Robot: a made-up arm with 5 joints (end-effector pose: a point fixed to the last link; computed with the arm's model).
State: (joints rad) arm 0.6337 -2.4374 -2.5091 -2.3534 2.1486
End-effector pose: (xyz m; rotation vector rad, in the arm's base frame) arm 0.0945 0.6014 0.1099 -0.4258 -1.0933 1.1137
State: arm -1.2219 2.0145 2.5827 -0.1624 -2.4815
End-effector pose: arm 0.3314 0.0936 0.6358 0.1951 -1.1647 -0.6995
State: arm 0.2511 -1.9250 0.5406 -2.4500 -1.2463
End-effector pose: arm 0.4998 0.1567 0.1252 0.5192 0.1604 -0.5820
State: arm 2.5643 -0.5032 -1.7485 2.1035 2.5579
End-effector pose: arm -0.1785 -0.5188 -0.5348 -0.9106 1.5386 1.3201
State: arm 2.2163 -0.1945 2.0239 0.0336 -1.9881
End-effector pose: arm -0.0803 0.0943 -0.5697 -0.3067 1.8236 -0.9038
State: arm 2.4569 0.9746 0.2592 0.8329 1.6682
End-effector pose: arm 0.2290 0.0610 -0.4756 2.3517 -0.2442 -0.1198
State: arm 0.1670 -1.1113 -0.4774 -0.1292 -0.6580
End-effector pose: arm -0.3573 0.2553 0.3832 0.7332 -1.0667 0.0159
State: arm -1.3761 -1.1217 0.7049 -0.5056 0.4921
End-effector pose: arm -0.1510 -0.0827 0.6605 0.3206 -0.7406 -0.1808
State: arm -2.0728 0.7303 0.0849 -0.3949 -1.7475
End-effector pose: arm 0.3173 -0.2428 0.1744 -2.1218 -1.3862 -0.3407
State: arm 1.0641 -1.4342 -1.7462 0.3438 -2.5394
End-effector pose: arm -0.4423 0.0363 -0.2339 1.7436 -1.6120 1.9566
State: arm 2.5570 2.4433 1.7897 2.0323 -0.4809
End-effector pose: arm 0.0711 0.2734 0.3597 -0.4574 -1.0052 -0.3225
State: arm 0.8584 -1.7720 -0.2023 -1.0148 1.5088
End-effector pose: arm 0.0917 0.3371 -0.0436 -2.0319 -0.8509 -0.3336
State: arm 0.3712 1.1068 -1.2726 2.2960 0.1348
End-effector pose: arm -0.0511 0.9941 0.0306 -1.7847 -1.0611 0.3147
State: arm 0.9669 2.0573 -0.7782 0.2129 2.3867
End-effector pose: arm 0.2854 0.1200 -0.0677 1.3132 -1.6778 -0.9081
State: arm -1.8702 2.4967 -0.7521 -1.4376 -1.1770
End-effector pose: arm -0.1452 -0.2098 0.0918 -1.0449 2.6011 -0.0189
